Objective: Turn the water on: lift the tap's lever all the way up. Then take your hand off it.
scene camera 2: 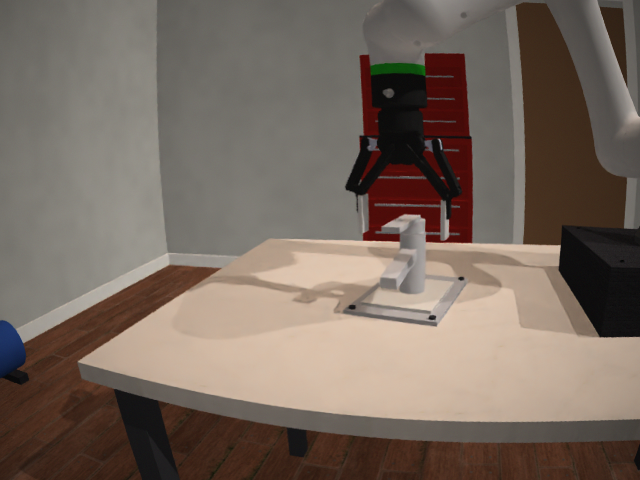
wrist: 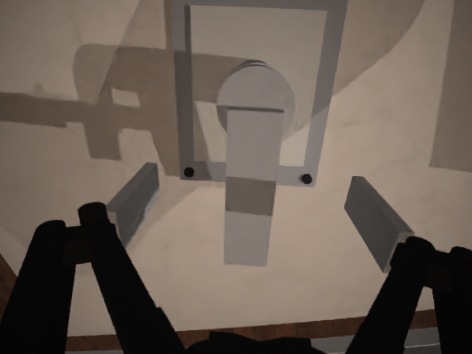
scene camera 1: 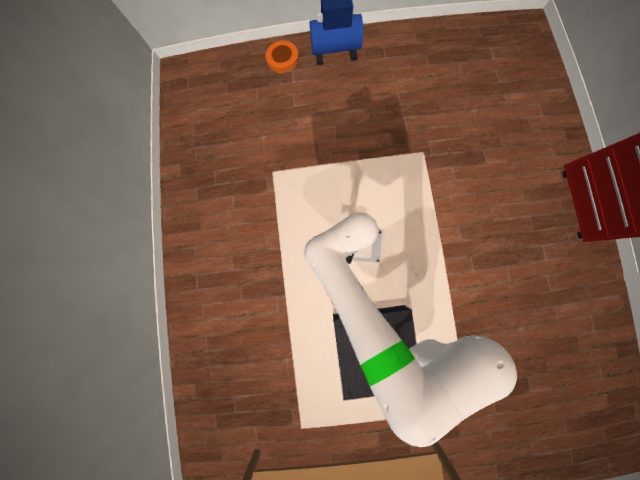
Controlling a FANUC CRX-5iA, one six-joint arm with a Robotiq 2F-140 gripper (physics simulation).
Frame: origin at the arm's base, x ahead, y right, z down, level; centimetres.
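Seen in the pictures: gripper, between the fingertips: [scene camera 2: 403, 235] [wrist: 253, 186].
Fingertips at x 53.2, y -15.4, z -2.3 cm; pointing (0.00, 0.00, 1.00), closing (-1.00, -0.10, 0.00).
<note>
A point is followed by its place in that frame.
The grey tap [scene camera 2: 413, 268] {x 52.3, y -11.8, z 4.5 cm} stands upright on a flat frame base [scene camera 2: 449, 302] {x 45.1, y -12.9, z 10.1 cm} [wrist: 182, 100] {x 60.9, y -10.9, z 10.0 cm} on the table. Its flat lever [scene camera 2: 397, 225] {x 53.2, y -19.3, z -4.8 cm} [wrist: 253, 145] {x 53.2, y -11.5, z -4.8 cm} sticks out from the top, looks about level, and lies above the spout [scene camera 2: 395, 273] {x 53.2, y -20.5, z 2.9 cm} [wrist: 246, 240]. My gripper [scene camera 2: 403, 234] {x 53.2, y -15.4, z -2.3 cm} [wrist: 253, 186] {x 53.2, y -15.4, z -2.3 cm} is open and points down, with one finger on each side of the lever and a gap to each. In the second scene view the fingertips are at about the lever's height. In the first scene view my arm hides the tap and most of the gripper; part of the base frame [scene camera 1: 379, 248] {x 51.0, y 1.5, z 10.0 cm} shows.
A black block [scene camera 1: 356, 372] {x -6.1, y -11.2, z -0.3 cm} [scene camera 2: 594, 289] {x 18.3, y -15.2, z 5.1 cm} stands on the table [scene camera 1: 294, 361] {x -7.0, y -41.1, z 10.9 cm} [scene camera 2: 310, 372] {x 58.7, y -41.9, z 10.9 cm}, under my forearm. A red drawer cabinet [scene camera 1: 602, 201] [scene camera 2: 444, 165], a blue machine [scene camera 1: 337, 36] and an orange ring [scene camera 1: 271, 62] stand away from the table.
</note>
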